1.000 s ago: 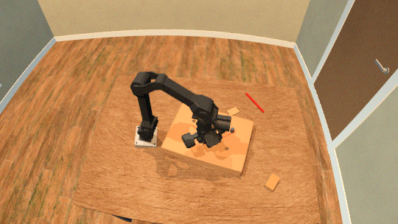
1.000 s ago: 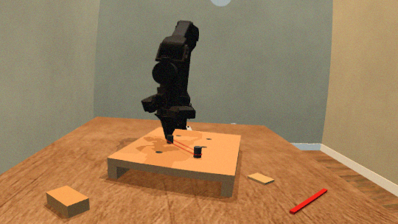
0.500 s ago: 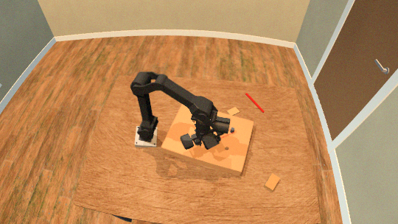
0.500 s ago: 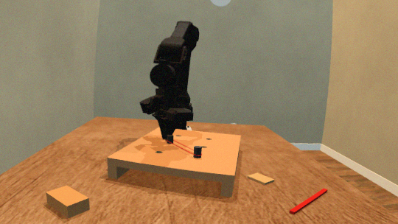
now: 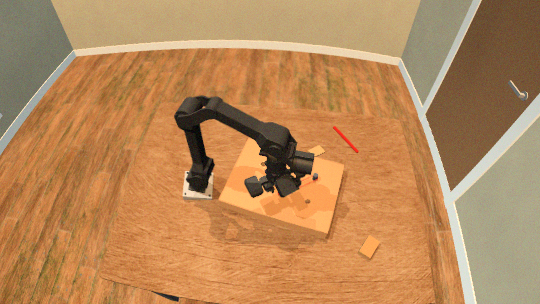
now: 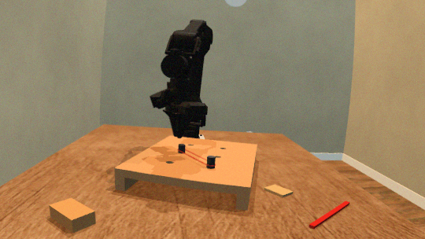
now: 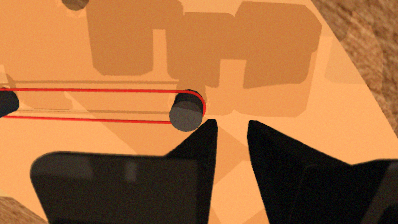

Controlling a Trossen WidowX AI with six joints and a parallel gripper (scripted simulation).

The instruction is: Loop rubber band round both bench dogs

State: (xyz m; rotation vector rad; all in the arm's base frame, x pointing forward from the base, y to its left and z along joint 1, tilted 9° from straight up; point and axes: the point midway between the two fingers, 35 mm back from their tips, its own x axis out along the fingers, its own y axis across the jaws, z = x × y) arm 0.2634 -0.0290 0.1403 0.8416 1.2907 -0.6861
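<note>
The light wooden board is 90 mm below my hand, 60 mm to the left of it and 30 mm ahead of it. From my hand the other things lie so: thin tan tile: 250 mm to the left, 140 mm ahead, 120 mm below; red stick: 330 mm to the left, 270 mm ahead, 120 mm below; tan block: 350 mm ahead, 150 mm to the right, 110 mm below.
</note>
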